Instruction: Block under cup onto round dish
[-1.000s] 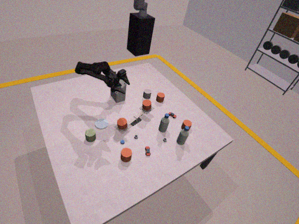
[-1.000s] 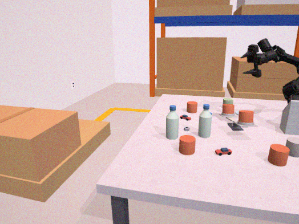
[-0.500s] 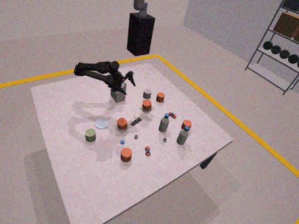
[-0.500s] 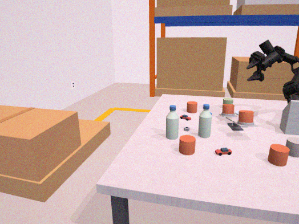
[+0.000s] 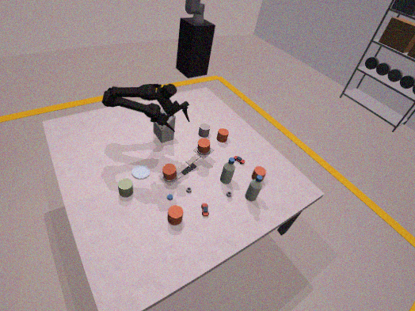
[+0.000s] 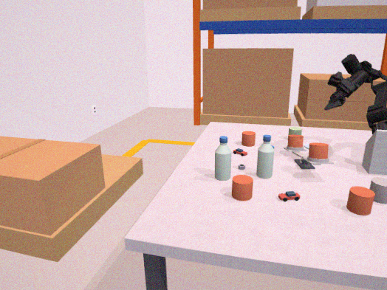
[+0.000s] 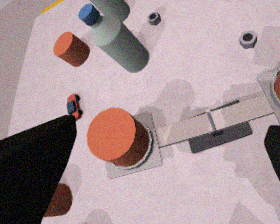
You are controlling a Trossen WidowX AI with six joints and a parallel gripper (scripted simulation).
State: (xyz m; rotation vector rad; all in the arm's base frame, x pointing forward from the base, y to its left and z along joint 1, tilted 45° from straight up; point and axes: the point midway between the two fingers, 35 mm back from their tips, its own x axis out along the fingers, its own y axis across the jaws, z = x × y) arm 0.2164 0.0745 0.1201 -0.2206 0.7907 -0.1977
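My gripper tip is 22 cm above the grey block, 11 cm to the left of it and 9 cm short of it. Round my gripper tip: small blue disc: 26 cm below, 20 cm ahead, 17 cm to the right; then pale round dish: 26 cm below, 23 cm to the right, 2 cm behind; then grey cylinder: 30 cm to the left, 23 cm below, 15 cm behind.
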